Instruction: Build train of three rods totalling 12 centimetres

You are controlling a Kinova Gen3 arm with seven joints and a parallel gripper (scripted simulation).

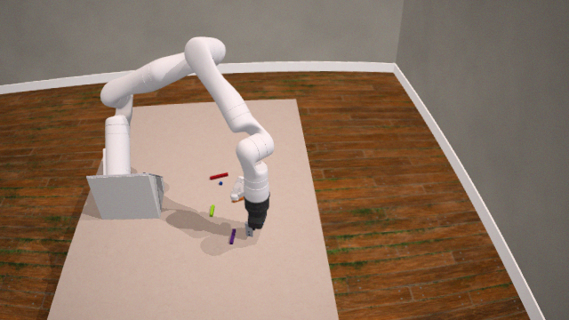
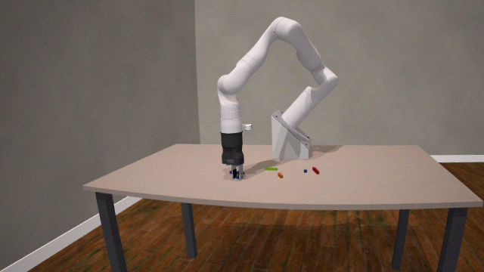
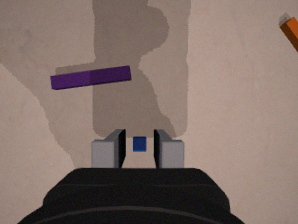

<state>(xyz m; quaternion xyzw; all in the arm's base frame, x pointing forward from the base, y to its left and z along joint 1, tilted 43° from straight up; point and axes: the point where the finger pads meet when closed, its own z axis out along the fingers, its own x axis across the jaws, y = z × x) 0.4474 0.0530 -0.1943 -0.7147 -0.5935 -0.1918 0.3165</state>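
Right now the purple rod is 6 cm behind my hand, 2 cm to the right of it and 1 cm below it. From my hand the other things lie so: orange rod 5 cm behind, 15 cm to the left, 1 cm below; then lime rod 14 cm behind, 9 cm to the left, 1 cm below; then red rod 14 cm behind, 27 cm to the left, 1 cm below.
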